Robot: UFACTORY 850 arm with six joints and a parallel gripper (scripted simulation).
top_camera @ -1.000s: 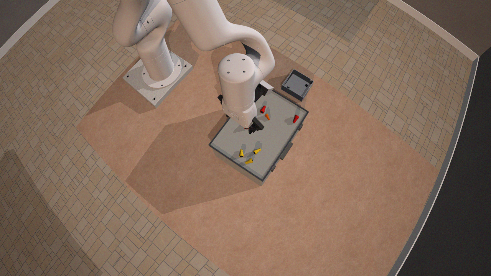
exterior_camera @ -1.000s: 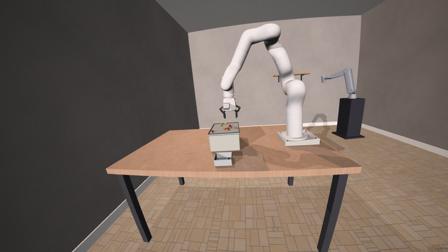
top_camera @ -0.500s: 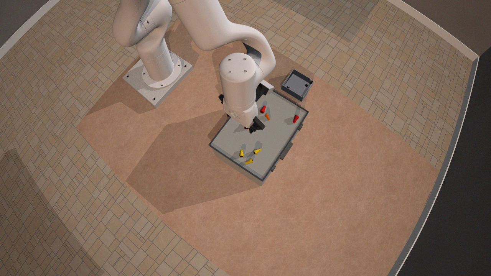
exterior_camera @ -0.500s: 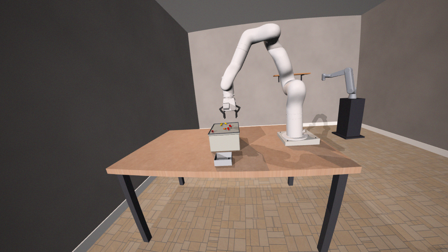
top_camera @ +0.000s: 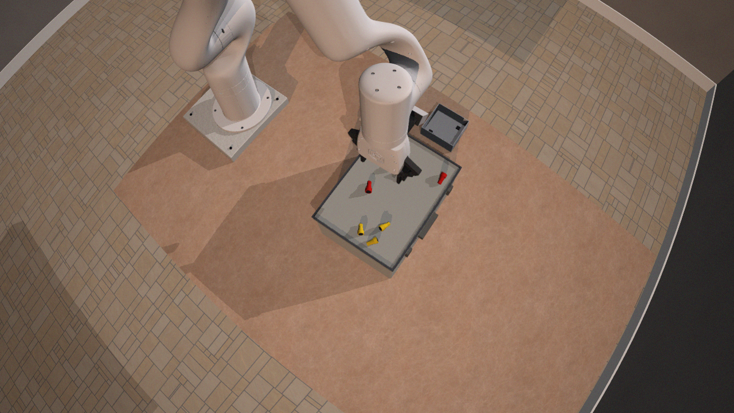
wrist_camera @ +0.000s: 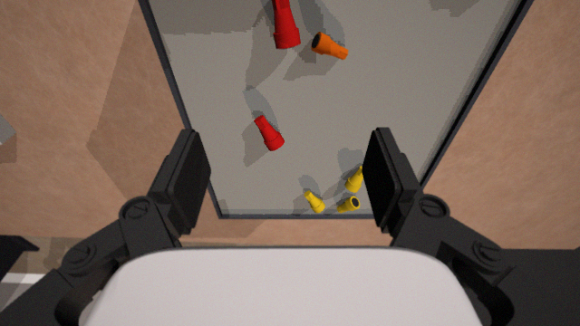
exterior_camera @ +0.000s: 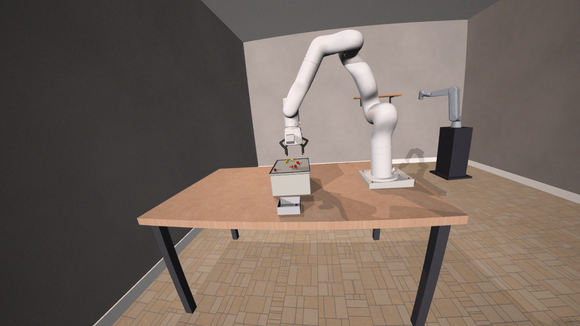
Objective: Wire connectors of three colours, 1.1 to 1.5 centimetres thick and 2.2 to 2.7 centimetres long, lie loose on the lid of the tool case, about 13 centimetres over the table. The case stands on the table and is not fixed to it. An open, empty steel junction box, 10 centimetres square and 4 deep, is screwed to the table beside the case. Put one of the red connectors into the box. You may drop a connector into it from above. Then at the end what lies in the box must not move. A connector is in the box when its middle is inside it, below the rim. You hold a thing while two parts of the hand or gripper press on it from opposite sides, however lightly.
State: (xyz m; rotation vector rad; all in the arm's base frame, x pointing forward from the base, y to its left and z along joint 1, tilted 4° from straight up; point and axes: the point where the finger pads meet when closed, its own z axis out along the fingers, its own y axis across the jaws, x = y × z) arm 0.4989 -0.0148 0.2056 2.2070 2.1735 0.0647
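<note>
My gripper is now 3 cm short of the orange connector, 3 cm to the right of it and 7 cm above it. Round my hand: tool case: 3 cm ahead, 2 cm to the right, 11 cm below.
</note>
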